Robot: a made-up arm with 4 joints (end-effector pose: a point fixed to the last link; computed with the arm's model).
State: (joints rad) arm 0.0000 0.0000 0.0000 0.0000
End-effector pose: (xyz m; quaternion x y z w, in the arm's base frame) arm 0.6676 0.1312 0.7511 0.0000 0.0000 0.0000 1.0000
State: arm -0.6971 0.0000 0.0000 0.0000
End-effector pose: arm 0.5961 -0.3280 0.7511 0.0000 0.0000 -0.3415 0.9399
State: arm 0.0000 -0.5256 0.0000 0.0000
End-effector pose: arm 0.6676 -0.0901 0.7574 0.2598 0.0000 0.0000 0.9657
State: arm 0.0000 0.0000 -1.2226 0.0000
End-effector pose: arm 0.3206 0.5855 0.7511 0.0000 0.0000 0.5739 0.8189
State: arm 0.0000 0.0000 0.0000 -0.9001
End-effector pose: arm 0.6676 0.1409 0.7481 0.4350 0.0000 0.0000 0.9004
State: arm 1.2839 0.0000 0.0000 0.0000
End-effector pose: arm 0.0631 0.6774 0.7511 0.0000 0.0000 0.5988 0.8009
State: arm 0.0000 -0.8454 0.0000 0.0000
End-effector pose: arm 0.6676 -0.2154 0.7053 0.4102 0.0000 0.0000 0.9120
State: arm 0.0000 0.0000 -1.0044 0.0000
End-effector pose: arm 0.4198 0.5416 0.7511 0.0000 0.0000 0.4814 0.8765
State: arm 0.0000 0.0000 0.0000 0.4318
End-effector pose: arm 0.6676 0.1284 0.7552 -0.2142 0.0000 0.0000 0.9768
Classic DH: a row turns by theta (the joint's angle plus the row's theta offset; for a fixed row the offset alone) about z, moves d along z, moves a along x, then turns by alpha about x. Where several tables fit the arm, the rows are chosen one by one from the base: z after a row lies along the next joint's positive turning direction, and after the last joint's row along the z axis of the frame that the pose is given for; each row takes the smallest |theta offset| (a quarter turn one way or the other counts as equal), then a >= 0, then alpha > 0; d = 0 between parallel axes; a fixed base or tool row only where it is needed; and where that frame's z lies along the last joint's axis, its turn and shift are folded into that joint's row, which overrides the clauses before.
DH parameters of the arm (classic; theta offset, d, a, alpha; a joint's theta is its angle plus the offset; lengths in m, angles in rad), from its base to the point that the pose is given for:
joint 1: 1.5708 0.3429 0.0088 -1.5708
joint 2: 0 -0.17 0.102 -1.5708
joint 3: 0 -0.4167 0.0283 1.5708
joint 4: 0 -0.4976 -0.0079 1.5708
tool (fixed): -1.5708 -0.0085 0 0

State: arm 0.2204 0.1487 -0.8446 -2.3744
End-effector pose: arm 0.3355 0.6548 0.6815 0.7703 0.4780 0.1683 0.3871
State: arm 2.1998 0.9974 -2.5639 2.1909
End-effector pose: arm -0.2987 -0.5402 0.2794 -0.3509 0.4982 -0.3538 0.7096
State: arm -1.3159 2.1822 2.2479 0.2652
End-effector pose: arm 0.4669 0.2533 0.3507 0.7728 0.3354 0.5000 0.2006
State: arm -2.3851 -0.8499 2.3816 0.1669
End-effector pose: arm -0.1914 0.4615 0.4220 -0.4660 -0.0515 0.6244 0.6248
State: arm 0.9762 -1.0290 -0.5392 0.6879
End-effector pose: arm 0.4581 0.4005 0.8756 0.2390 -0.1013 0.5992 0.7573
